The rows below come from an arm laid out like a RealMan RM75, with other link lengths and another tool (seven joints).
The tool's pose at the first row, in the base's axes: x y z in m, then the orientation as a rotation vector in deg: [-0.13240, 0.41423, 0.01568, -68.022, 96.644, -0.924]
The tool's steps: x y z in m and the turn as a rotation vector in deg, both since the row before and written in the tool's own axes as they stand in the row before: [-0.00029, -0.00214, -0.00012, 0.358, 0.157, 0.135]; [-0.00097, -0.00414, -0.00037, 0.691, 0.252, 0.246]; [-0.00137, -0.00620, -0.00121, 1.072, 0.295, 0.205]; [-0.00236, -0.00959, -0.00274, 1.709, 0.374, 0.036]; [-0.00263, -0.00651, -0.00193, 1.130, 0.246, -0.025]
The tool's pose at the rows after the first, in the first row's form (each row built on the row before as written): [-0.13102, 0.41328, 0.01705, -67.668, 96.793, -1.235]; [-0.12848, 0.41164, 0.02006, -66.988, 97.025, -1.814]; [-0.12521, 0.40875, 0.02483, -66.065, 97.191, -2.764]; [-0.12095, 0.40396, 0.03283, -64.821, 97.191, -4.397]; [-0.11828, 0.40135, 0.03908, -64.036, 97.153, -5.503]
